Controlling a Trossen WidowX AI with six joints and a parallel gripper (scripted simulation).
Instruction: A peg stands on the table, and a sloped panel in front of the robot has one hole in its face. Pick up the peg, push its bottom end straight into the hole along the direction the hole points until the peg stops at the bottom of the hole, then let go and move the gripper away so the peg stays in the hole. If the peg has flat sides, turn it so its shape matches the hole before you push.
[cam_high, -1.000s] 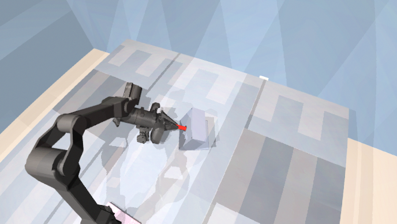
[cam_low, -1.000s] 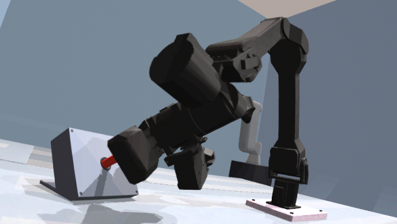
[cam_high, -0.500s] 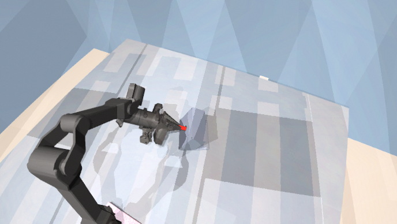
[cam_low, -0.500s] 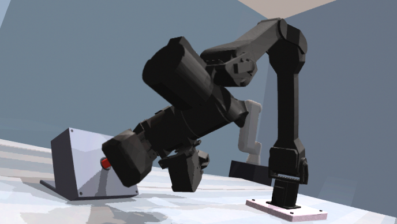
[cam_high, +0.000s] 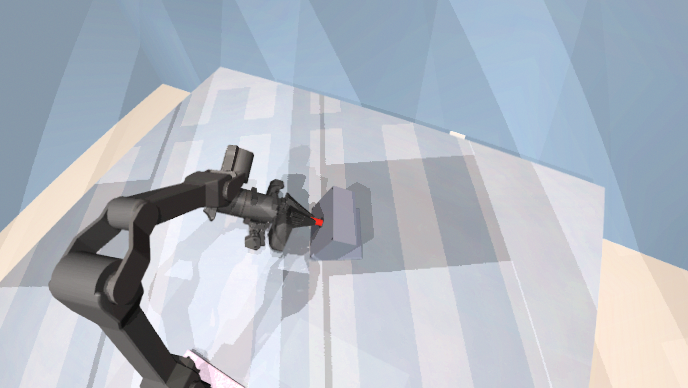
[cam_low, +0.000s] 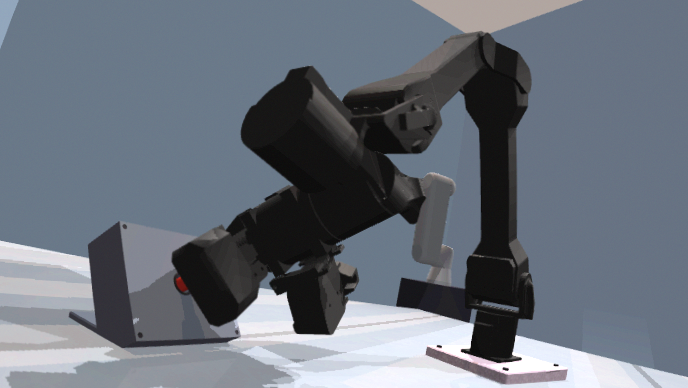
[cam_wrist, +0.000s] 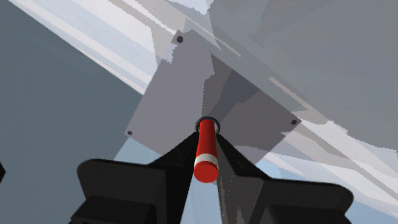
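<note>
Now: the red round peg 1 cm to the left of my gripper tip, 1 cm behind it and 1 cm above it. Also, from my gripper tip: grey sloped panel: 3 cm to the right, 2 cm below, 1 cm ahead.
</note>
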